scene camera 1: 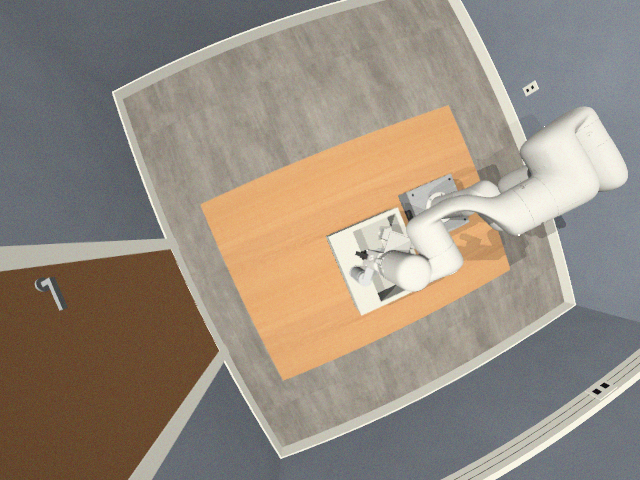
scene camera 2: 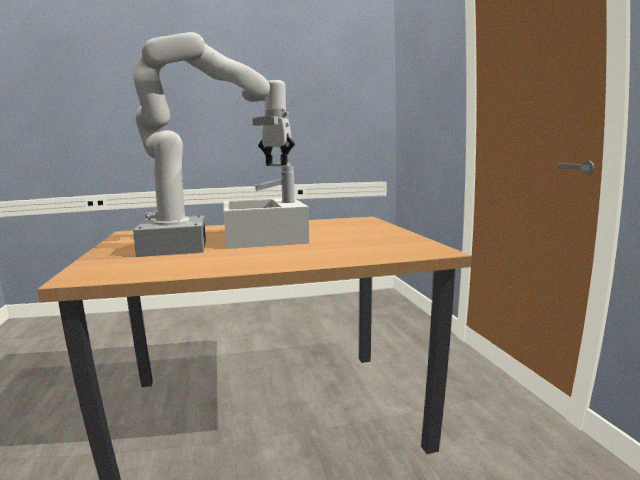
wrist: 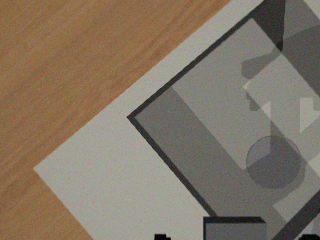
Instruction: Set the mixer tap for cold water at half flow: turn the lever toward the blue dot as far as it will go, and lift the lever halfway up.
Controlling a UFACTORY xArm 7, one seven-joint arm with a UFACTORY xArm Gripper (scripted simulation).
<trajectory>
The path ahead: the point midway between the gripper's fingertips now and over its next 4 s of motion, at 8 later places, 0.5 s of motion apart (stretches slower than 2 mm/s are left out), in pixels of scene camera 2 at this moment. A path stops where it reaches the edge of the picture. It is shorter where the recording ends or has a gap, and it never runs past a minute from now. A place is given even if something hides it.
My gripper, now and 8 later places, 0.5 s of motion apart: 276, 165; 276, 168; 276, 170; 276, 170; 277, 167; 277, 166; 277, 164; 277, 155; 277, 148
</trajectory>
